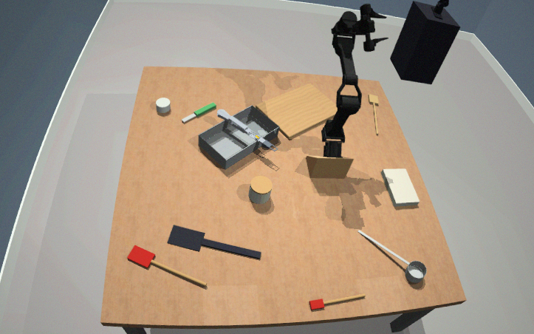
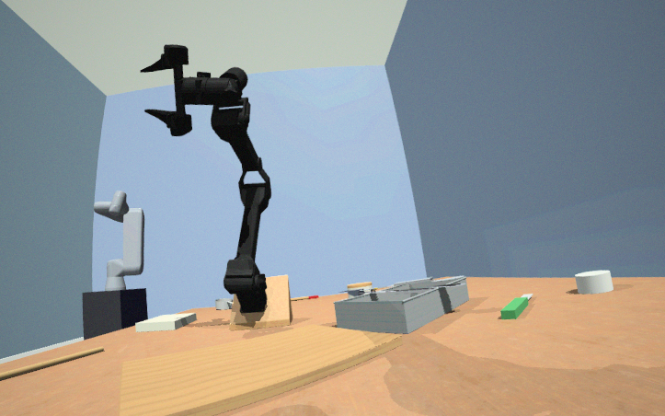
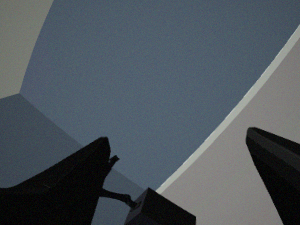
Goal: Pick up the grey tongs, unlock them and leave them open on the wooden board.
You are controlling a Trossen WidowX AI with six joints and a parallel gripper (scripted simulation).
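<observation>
The yellow lock piece lies 460 mm ahead of my gripper tip, 200 mm to the left of it and 470 mm below it. The rest, counted from my gripper tip: wooden board (240 mm ahead, 70 mm to the right, 530 mm below); grey roasting tin (530 mm ahead, 160 mm to the left, 510 mm below); cream block (150 mm behind, 380 mm to the left, 530 mm below).
</observation>
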